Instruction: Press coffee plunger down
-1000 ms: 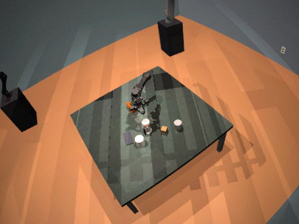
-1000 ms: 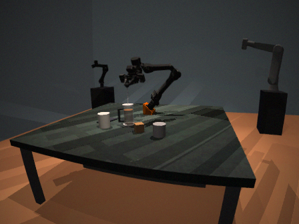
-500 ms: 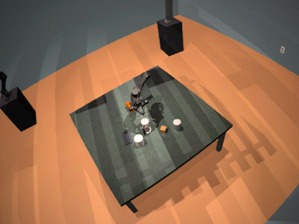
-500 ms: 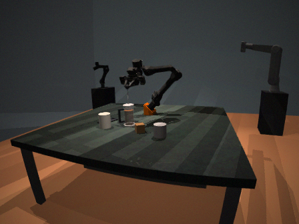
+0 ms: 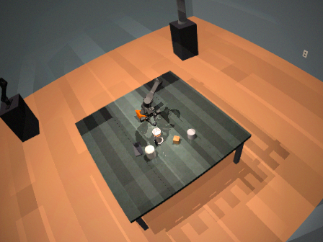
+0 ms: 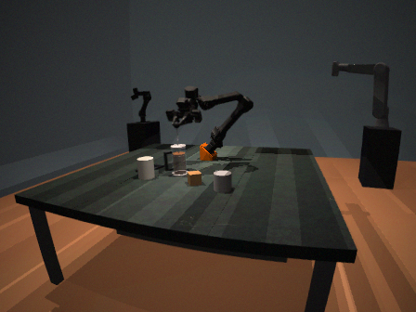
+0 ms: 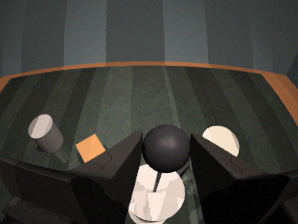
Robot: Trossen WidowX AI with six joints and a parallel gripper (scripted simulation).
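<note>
The coffee press lies 12 cm below my gripper tip and 1 cm to the right of it.
</note>
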